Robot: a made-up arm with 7 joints. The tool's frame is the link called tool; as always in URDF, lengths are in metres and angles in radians. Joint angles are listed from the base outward. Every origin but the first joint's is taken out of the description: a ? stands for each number. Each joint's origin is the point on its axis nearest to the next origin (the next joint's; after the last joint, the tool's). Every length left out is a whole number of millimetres.
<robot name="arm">
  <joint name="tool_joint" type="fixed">
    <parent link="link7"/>
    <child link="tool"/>
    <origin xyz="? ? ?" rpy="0 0 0"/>
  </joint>
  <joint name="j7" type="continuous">
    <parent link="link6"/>
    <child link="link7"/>
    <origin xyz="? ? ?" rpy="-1.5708 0 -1.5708"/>
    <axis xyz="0 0 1"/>
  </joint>
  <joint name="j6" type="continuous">
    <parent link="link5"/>
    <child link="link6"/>
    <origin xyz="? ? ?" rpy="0 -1.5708 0"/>
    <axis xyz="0 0 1"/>
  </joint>
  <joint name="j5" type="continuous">
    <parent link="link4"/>
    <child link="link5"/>
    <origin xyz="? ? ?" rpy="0 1.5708 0"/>
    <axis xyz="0 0 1"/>
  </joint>
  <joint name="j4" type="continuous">
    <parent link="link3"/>
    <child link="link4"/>
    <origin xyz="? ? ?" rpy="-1.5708 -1.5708 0"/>
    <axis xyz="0 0 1"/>
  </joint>
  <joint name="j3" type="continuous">
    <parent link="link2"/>
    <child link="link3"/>
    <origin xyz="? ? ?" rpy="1.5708 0 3.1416"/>
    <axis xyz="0 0 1"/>
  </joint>
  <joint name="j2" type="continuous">
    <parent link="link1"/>
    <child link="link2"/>
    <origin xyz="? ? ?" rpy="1.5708 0 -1.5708"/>
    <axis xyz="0 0 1"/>
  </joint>
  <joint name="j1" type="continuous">
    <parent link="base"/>
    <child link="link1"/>
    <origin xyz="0 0 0.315" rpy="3.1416 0 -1.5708"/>
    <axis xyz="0 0 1"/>
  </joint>
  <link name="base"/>
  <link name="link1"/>
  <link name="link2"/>
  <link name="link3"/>
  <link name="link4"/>
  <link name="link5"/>
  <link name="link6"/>
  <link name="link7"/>
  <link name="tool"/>
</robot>
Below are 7 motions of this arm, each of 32 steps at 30 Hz.
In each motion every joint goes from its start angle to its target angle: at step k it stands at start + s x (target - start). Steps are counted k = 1, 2, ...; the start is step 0. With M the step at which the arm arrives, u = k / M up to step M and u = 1 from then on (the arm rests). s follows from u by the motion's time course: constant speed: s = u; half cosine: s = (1 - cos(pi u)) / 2; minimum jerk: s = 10 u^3 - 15 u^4 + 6 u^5.
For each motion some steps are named. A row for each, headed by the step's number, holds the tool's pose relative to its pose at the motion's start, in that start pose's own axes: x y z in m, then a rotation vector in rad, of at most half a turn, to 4 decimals.
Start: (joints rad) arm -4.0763 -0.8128 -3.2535 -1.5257 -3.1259 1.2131 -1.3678
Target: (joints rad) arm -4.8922 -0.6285 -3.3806 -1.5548 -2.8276 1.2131 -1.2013
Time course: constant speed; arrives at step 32
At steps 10, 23, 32:
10: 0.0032 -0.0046 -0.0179 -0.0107 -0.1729 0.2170
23: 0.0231 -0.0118 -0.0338 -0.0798 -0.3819 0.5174
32: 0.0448 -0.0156 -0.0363 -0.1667 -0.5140 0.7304

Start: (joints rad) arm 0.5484 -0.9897 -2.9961 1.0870 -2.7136 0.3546 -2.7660
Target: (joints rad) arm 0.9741 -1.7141 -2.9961 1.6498 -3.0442 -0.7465 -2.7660
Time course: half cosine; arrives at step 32
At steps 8, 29, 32:
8: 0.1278 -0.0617 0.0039 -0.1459 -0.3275 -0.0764
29: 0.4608 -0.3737 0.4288 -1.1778 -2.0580 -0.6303
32: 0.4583 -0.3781 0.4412 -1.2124 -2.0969 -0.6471

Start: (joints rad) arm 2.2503 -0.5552 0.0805 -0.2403 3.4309 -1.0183 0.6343
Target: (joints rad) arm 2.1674 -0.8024 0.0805 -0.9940 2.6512 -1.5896 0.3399
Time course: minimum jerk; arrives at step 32
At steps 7, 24, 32:
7: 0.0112 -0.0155 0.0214 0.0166 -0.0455 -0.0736
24: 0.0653 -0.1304 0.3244 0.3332 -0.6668 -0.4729
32: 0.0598 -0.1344 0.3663 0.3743 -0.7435 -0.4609

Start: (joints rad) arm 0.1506 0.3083 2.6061 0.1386 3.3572 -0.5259 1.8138
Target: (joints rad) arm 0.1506 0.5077 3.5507 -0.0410 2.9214 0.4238 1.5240
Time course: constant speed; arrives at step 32
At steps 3, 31, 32:
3: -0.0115 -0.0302 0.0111 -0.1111 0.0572 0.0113
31: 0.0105 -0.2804 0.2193 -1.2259 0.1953 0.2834
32: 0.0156 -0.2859 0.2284 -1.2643 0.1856 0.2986

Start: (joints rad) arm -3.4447 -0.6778 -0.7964 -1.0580 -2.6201 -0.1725 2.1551
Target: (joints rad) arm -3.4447 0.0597 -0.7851 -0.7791 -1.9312 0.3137 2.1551
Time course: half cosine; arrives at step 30
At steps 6, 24, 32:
6: 0.0178 0.0456 0.0133 0.0244 -0.0194 0.1114
24: 0.0967 0.4138 0.2514 0.0444 -0.5016 0.9461
32: 0.0953 0.4522 0.2946 0.0303 -0.5955 1.0179

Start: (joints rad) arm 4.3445 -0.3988 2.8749 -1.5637 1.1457 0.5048 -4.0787
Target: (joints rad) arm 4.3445 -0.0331 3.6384 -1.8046 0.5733 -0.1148 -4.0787
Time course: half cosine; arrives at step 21
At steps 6, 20, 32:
6: 0.0693 0.0781 0.0107 0.2518 -0.1571 -0.1260
20: 0.3220 0.2543 0.2391 1.3664 -0.8036 -0.5865
32: 0.3230 0.2544 0.2412 1.3743 -0.8074 -0.5893

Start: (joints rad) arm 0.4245 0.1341 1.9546 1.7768 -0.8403 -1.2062 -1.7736
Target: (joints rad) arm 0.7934 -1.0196 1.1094 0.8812 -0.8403 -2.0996 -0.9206
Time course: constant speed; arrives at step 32
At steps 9, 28, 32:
9: -0.0713 -0.0375 -0.0970 -0.2617 0.2186 -0.0572
28: -0.4004 -0.2378 -0.1547 -0.8361 1.2900 -0.1418
32: -0.4839 -0.2802 -0.1210 -0.8976 1.6057 -0.1788

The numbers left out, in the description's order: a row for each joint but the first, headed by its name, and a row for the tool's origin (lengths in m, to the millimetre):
tool: 0 0 0
j7: -0.143 0 0
j6: 0 0 0
j5: -0.277 0 0
j4: 0 -0.012 0
j3: 0 -0.438 0
j2: 0.014 0 0

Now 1 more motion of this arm.
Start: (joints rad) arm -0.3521 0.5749 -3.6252 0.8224 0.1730 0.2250 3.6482
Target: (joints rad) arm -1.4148 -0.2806 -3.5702 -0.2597 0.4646 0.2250 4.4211
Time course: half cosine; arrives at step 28
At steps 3, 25, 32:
3: -0.0037 -0.0100 -0.0046 -0.0056 -0.0154 -0.0048
25: -0.2107 -0.0050 -0.1597 -0.2481 -0.1106 -0.0928
32: -0.2129 0.0046 -0.1618 -0.2504 -0.1042 -0.0915

